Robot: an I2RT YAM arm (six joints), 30 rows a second.
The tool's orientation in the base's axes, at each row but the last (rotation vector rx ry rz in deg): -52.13, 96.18, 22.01; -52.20, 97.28, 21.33; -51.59, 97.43, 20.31; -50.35, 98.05, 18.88; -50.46, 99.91, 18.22; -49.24, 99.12, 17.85
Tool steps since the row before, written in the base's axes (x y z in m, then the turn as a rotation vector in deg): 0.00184, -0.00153, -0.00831, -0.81, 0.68, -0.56; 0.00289, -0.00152, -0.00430, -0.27, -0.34, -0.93; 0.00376, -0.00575, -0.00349, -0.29, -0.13, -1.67; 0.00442, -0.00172, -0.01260, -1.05, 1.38, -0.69; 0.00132, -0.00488, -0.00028, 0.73, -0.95, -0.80; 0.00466, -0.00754, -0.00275, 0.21, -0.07, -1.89
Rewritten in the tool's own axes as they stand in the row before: 0.00814, -0.00067, 0.00284, 0.33, 1.15, 0.08; 0.00430, -0.00223, 0.00239, 1.01, 0.16, -0.10; 0.00509, -0.00578, 0.00005, 1.61, 0.47, 0.27; 0.01182, -0.00155, 0.00626, 0.20, 1.82, 0.34; 0.00205, -0.00421, -0.00192, 1.02, -0.99, 0.23; 0.00492, -0.00787, -0.00022, 1.73, 0.21, 0.76
